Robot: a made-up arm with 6 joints.
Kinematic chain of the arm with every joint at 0, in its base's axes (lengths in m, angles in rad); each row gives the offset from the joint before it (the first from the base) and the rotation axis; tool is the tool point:
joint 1: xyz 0 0 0.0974 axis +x
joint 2: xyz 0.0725 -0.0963 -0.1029 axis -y
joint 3: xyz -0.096 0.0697 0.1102 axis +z
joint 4: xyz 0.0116 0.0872 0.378 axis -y
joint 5: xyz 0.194 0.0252 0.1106 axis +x
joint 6: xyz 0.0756 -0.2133 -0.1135 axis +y
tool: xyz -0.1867 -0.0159 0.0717
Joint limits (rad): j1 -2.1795..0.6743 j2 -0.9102..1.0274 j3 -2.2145..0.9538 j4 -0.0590..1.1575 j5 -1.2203..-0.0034 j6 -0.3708..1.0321
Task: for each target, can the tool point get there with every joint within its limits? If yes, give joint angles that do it. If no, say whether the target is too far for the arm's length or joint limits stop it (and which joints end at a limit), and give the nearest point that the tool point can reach.
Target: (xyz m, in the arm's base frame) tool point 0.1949 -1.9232 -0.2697
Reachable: no: too far | nearest point 0.1722 -0.7003 0.4664 | short by 1.428 m
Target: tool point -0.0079 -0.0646 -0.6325
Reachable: no: joint limits stop it (at a limit: joint 1, joint 4, joint 5, joint 6) | nearest point -0.0415 0.3402 -0.3930 | short by 0.472 m
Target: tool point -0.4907 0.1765 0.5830
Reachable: yes | joints -0.3289 0.5847 -0.7712 0.5851 -0.9281 0.4818
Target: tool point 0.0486 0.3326 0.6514
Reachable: yes | joints -0.7760 -0.0245 -0.3400 0.2862 -0.2495 0.5378
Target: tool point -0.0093 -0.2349 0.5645
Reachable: yes | joints 0.1978 0.1226 0.1451 0.1472 -0.2560 -0.0771
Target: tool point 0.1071 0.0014 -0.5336
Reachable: no: joint limits stop it (at a limit: joint 1, joint 4, joint 5, joint 6) | nearest point 0.1224 0.3464 -0.3969 | short by 0.371 m
